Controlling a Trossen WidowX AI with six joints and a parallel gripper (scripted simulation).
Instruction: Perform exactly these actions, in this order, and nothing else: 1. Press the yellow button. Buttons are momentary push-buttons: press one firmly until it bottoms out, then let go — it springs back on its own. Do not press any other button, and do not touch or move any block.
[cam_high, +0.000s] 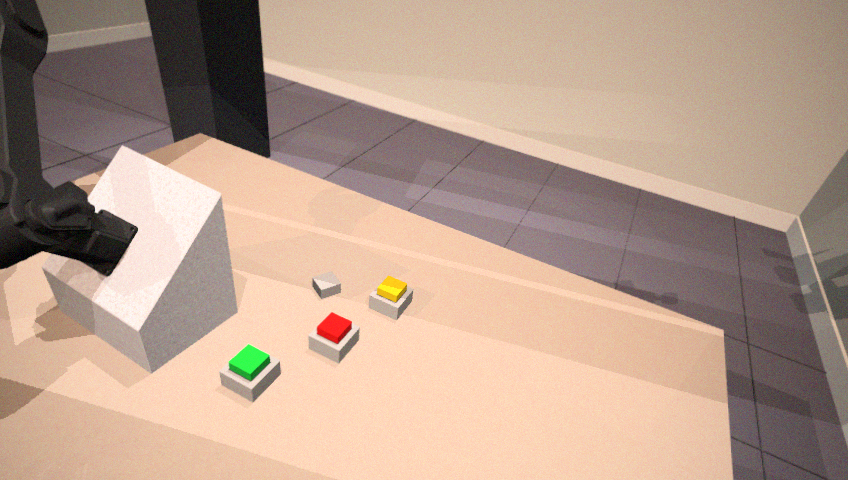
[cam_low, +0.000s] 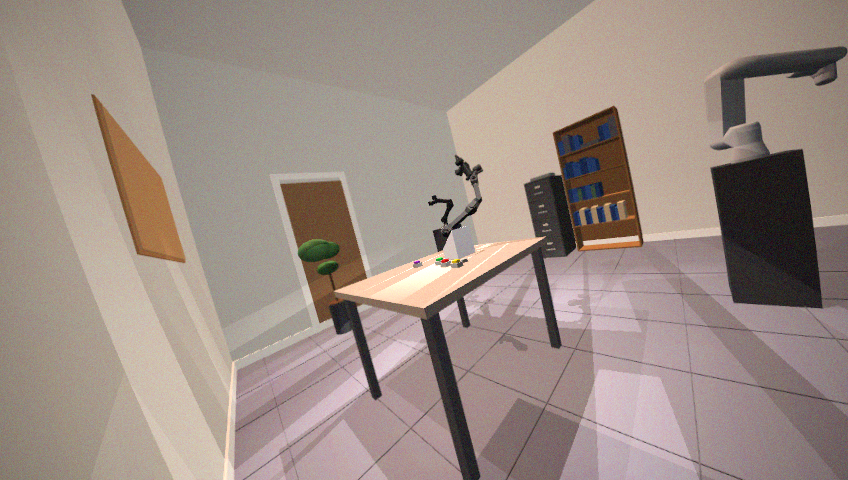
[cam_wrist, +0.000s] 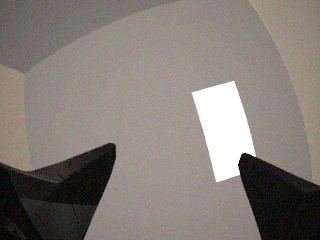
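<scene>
Right now the yellow button is 590 mm ahead of my gripper tip, 320 mm to the left of it and 710 mm below it. Also, from my gripper tip: small grey block 500 mm ahead, 290 mm to the left, 730 mm below; then green button 530 mm ahead, 110 mm to the left, 710 mm below; then red button 570 mm ahead, 210 mm to the left, 710 mm below.
</scene>
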